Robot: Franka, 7 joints.
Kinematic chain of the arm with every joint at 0, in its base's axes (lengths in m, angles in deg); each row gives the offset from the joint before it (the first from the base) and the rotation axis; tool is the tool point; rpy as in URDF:
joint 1: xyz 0 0 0.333 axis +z
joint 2: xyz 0 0 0 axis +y
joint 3: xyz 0 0 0.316 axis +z
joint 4: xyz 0.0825 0 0 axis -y
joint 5: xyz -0.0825 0 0.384 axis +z
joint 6: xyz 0 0 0 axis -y
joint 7: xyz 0.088 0 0 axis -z
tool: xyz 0 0 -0.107 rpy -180 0 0
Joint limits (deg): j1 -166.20..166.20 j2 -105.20..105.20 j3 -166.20..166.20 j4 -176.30..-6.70 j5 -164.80..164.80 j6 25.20..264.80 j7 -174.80..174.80
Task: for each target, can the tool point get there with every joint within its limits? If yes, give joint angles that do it. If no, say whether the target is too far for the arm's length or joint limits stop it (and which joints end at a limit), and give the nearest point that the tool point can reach.
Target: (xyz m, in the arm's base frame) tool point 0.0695 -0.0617 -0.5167
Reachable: no: joint limits stop it (at a limit: joint 2) | nearest point 0.1058 -0.0939 -0.3415 | short by 0.182 m
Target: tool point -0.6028 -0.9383 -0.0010
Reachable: no: too far | nearest point -0.4442 -0.6914 0.0869 | short by 0.306 m
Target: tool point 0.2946 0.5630 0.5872
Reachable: yes | joints 114.79 46.03 -93.86 -76.07 -111.34 208.77 145.63
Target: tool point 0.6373 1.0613 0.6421
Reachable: no: too far | nearest point 0.4285 0.7136 0.5408 | short by 0.418 m
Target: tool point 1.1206 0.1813 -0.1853
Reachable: no: too far | nearest point 0.7704 0.1246 -0.0233 | short by 0.390 m
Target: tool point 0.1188 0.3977 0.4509
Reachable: yes | joints -23.98 -68.95 58.40 -136.44 -93.34 232.21 6.93
